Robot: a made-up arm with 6 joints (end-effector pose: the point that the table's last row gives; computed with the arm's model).
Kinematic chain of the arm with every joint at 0, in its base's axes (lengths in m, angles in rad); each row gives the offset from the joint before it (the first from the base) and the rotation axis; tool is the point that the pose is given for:
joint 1: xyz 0 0 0.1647 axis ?
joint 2: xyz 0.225 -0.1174 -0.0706 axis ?
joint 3: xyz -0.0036 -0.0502 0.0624 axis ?
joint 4: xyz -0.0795 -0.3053 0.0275 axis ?
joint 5: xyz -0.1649 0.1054 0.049 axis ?
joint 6: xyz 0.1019 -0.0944 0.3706 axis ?
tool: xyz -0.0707 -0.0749 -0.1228
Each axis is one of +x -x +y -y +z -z.
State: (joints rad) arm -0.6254 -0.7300 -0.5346 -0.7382 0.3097 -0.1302
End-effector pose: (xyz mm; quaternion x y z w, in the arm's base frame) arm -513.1 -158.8 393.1 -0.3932 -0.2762 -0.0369 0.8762
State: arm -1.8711 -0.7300 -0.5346 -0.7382 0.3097 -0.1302
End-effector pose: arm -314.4 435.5 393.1 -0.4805 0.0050 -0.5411 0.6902
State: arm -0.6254 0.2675 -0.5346 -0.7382 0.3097 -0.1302
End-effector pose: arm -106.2 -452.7 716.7 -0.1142 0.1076 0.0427 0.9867
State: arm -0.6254 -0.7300 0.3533 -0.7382 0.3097 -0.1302
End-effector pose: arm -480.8 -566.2 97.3 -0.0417 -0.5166 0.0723 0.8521
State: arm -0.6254 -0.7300 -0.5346 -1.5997 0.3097 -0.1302
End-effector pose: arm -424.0 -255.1 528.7 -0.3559 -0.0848 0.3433 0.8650
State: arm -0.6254 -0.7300 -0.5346 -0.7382 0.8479 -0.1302
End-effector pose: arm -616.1 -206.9 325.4 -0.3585 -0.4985 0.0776 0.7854
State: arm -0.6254 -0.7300 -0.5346 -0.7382 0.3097 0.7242
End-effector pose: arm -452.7 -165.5 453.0 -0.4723 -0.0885 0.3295 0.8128
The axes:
joint 1: +z
joint 2: +y
joint 3: +x
joint 4: -z
joint 5: -y
joint 6: +z

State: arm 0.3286 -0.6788 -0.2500 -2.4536 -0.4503 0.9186
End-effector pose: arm 54.0 -302.4 328.8 0.4893 -0.2307 -0.8243 0.1670
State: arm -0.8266 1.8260 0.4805 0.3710 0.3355 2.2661
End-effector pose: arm -85.5 -781.1 153.4 0.6783 0.0646 0.2243 0.6968
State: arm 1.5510 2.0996 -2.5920 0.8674 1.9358 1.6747
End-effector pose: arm 103.1 365.7 498.6 -0.2504 0.3992 -0.2431 0.8478
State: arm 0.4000 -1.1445 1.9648 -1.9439 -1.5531 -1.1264
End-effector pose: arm 366.6 -2.6 -124.7 0.1726 -0.6781 0.3635 0.6150
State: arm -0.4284 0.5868 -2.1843 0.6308 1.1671 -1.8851
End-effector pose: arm -65.2 47.7 221.5 -0.2257 -0.7227 -0.0877 0.6474
